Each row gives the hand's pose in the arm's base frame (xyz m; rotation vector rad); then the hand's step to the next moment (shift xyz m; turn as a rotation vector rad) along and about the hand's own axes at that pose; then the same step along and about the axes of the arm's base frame.
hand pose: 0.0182 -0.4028 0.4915 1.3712 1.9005 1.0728
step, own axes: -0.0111 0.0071 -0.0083 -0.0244 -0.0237 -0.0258
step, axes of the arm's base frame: 0.0005 -0.0117 0.0102 -0.0247 -0.0341 -0.0070
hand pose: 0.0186 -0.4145 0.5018 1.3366 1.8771 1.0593
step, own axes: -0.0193 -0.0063 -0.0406 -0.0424 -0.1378 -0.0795
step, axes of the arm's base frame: -0.0303 -0.0301 0.0154 -0.1172 -0.0854 -0.0780
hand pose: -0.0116 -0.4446 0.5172 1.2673 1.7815 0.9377
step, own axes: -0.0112 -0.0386 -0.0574 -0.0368 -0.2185 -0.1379
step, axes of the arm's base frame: -0.0639 -0.0282 -0.0060 -0.2033 -0.1079 -0.1230
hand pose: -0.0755 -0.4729 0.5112 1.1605 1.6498 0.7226
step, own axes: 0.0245 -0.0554 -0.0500 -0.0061 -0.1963 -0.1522
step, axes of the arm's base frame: -0.0685 0.0048 -0.0381 -0.2114 -0.0704 -0.1101
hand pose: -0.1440 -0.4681 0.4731 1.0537 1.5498 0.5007
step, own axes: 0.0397 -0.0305 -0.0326 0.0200 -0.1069 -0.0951
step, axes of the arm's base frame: -0.0396 0.0249 -0.0372 -0.1256 -0.0162 -0.0696
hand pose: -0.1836 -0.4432 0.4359 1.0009 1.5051 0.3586
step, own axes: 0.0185 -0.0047 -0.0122 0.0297 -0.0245 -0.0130
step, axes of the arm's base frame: -0.0110 0.0151 -0.0128 -0.0180 0.0123 -0.0343
